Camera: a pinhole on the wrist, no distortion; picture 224 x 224 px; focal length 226.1 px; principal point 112.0 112.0 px. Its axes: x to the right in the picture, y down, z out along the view. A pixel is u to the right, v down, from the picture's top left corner.
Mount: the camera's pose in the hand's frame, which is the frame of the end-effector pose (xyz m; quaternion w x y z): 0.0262 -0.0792 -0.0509 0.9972 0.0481 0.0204 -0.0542
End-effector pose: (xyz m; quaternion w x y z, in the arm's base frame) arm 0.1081 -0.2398 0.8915 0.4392 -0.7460 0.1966 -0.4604
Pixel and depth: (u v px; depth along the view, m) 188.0 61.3 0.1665
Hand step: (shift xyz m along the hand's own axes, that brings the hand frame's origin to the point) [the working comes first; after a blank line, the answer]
In the camera's frame: 0.0560 -0.0373 0.1665

0.0836 -0.1384 0.1086
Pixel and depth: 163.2 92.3 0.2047
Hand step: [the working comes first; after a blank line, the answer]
In the camera's frame: 0.0464 -0.0178 0.2047

0.0775 -0.1219 0.1489
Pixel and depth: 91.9 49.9 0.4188
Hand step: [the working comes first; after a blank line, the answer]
In the camera's frame: -0.0372 -0.1150 0.4188

-0.0086 -0.2302 0.3565
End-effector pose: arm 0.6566 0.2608 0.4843 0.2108 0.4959 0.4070 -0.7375
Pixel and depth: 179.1 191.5 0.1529
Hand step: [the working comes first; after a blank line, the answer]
In the camera's frame: 0.0454 0.0538 0.1529

0.0826 -0.0458 0.1041
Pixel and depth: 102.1 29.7 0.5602
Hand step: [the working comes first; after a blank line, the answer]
In the camera's frame: -0.0245 -0.2039 0.5602

-0.0007 -0.3333 0.4883
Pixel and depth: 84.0 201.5 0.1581
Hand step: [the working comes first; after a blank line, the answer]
In the camera's frame: -0.0196 0.0626 0.1581

0.0192 -0.0307 0.1131
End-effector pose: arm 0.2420 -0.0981 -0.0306 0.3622 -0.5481 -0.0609 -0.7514
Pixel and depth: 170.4 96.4 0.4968
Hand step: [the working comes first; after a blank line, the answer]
In the camera's frame: 0.1283 -0.0343 0.4968

0.1675 -0.1755 0.4341
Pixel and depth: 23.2 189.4 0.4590
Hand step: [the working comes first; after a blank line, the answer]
In the camera's frame: -0.1803 0.1571 0.4590

-0.1193 0.0504 0.4286
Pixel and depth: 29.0 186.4 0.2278
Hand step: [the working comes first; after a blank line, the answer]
In the camera's frame: -0.0836 0.0750 0.2278

-0.0405 -0.0185 0.1865
